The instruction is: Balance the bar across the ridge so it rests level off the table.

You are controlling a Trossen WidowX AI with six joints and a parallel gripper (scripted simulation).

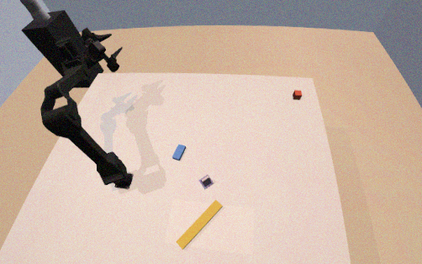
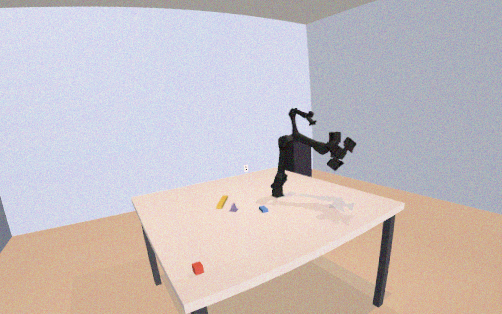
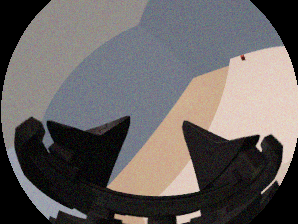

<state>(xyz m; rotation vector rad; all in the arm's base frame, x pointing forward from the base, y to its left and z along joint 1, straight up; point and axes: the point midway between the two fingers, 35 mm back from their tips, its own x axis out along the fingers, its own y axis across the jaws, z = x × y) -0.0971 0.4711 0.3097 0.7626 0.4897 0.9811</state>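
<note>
Right now my gripper tip is 62 cm to the left of the yellow bar, 42 cm short of it and 30 cm above it. Also, from my gripper tip: blue block: 35 cm to the right, 30 cm below, 29 cm ahead; red cube: 82 cm ahead, 29 cm below.
</note>
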